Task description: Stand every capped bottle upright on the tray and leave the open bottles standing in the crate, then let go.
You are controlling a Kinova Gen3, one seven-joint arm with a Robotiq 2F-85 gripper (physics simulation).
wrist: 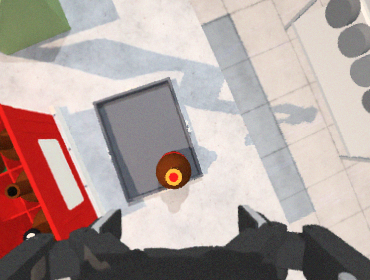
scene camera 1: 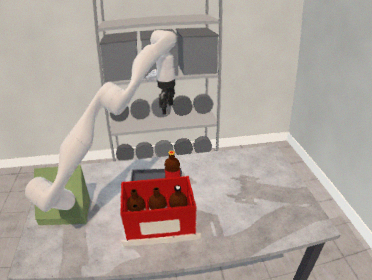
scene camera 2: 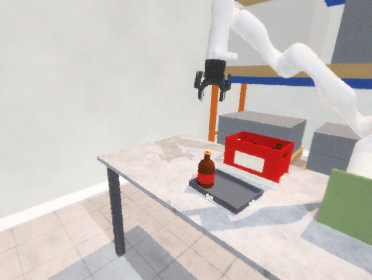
Labels:
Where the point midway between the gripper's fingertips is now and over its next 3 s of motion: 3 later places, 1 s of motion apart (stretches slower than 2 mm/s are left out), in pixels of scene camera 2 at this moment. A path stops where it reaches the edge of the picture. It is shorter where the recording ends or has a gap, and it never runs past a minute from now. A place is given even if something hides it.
My gripper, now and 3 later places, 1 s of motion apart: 211,101; 218,104; 234,113; 239,124

